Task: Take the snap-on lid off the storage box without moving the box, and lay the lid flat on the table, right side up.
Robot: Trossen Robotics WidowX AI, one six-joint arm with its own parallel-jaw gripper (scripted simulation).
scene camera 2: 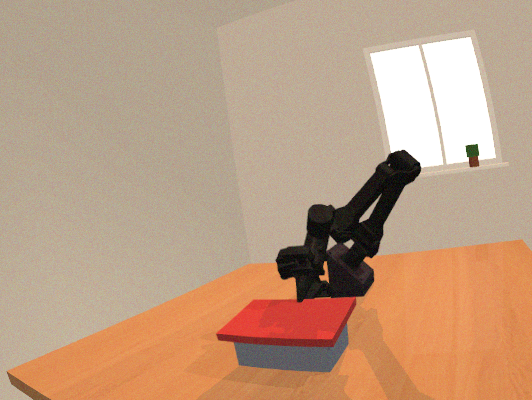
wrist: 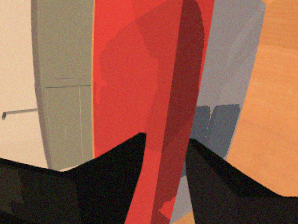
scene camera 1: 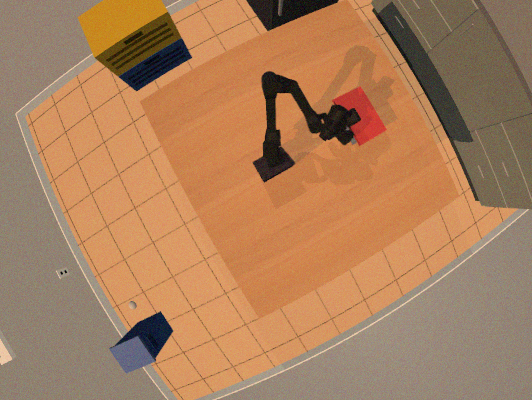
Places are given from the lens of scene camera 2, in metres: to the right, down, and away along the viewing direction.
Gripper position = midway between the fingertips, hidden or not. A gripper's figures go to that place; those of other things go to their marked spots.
my gripper (scene camera 2: 301, 305): 0.08, 0.23, 0.83
red lid (scene camera 2: 319, 322): 0.10, 0.23, 0.71
grey-blue storage box (scene camera 2: 313, 359): 0.09, 0.31, 0.68
